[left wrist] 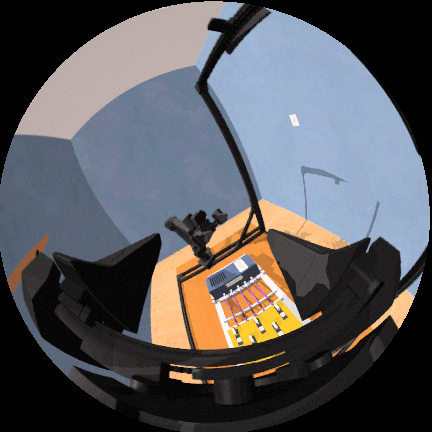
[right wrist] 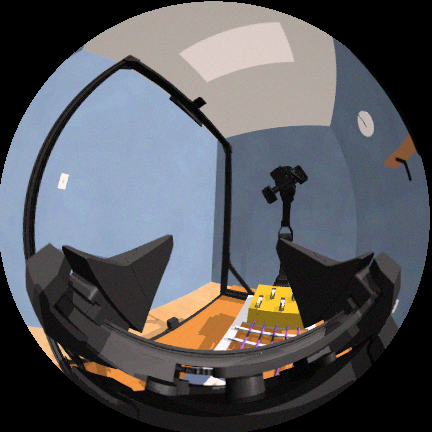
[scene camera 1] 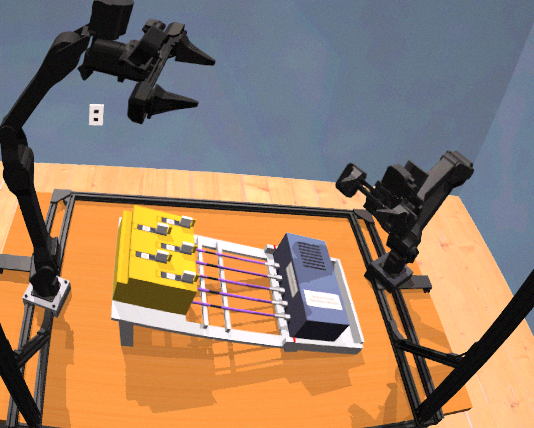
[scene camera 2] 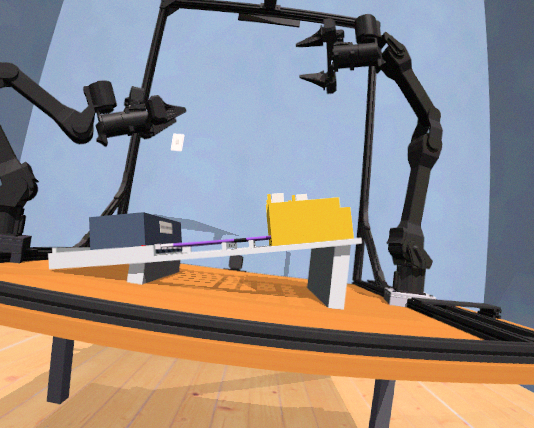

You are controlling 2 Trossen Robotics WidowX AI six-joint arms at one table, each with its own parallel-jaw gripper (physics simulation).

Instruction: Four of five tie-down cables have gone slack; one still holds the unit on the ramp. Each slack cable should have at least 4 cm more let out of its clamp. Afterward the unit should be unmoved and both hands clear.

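Note:
A blue-grey unit sits at the low end of the white ramp. A yellow block stands at its high end, with several grey-and-white lever clamps on top, one of them a clamp near the edge facing the unit. Several purple cables, one a near cable, run from the block toward the unit; they look nearly straight, and I cannot tell which are slack. My left gripper is open and empty, high above. My right gripper is open and empty, in the air beyond the unit.
Two white crossbars span the ramp under the cables. Red marks show on the ramp edges beside the unit. A black frame borders the orange table, with slanting posts at its corners. The ramp stands on supports.

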